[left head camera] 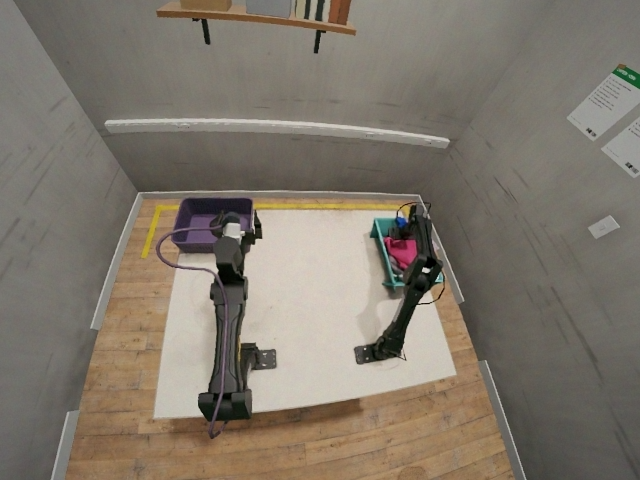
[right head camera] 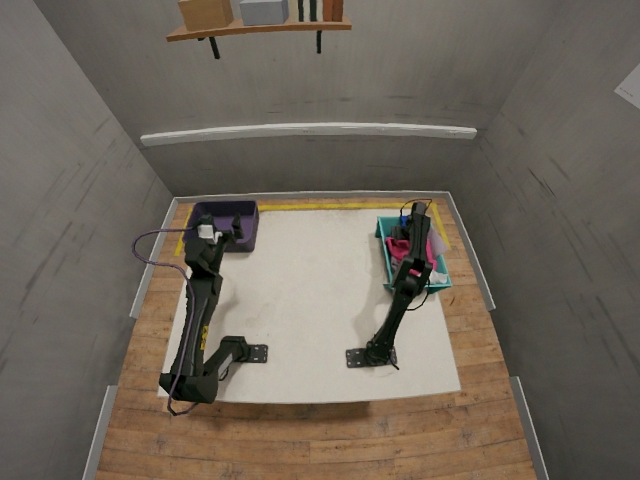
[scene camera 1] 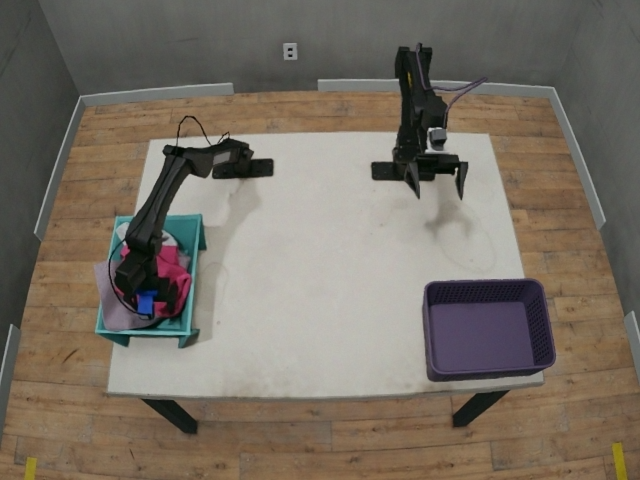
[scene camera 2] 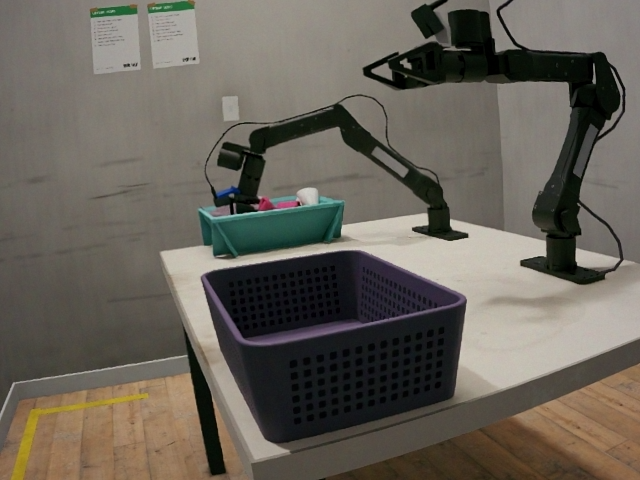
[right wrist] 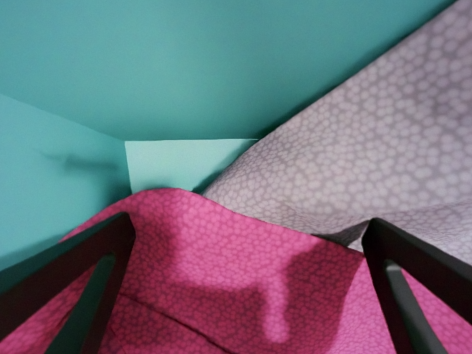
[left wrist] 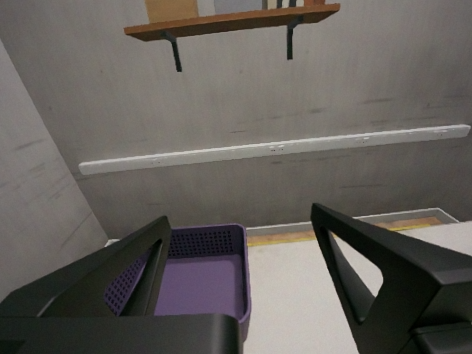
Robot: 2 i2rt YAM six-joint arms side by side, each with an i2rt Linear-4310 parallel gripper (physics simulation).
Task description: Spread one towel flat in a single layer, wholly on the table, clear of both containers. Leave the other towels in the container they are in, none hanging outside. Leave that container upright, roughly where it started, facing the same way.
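The teal container [left head camera: 383,253] [scene camera 1: 185,227] [scene camera 2: 273,232] stands upright, with crumpled towels inside. A pink towel [scene camera 1: 180,289] [right wrist: 225,240] lies on top. A mauve towel [right head camera: 436,242] [scene camera 1: 111,304] [right wrist: 350,150] reaches over the container's outer rim. A white towel [right head camera: 438,277] [scene camera 1: 123,229] [scene camera 2: 308,196] is at the end nearest the arm bases. My right gripper [right wrist: 247,226] is open, pointing down inside the container, its fingers astride a fold of pink towel; its fingertips are hidden in the scene views. My left gripper [scene camera 1: 439,198] [left wrist: 239,217] is open and empty, high above the table.
An empty purple container [scene camera 1: 480,335] [scene camera 2: 227,335] [left wrist: 200,285] stands at the far left table corner in the head views. The white table [left head camera: 310,289] [scene camera 1: 310,258] lies between the containers. A wall shelf [left head camera: 258,18] is above the back.
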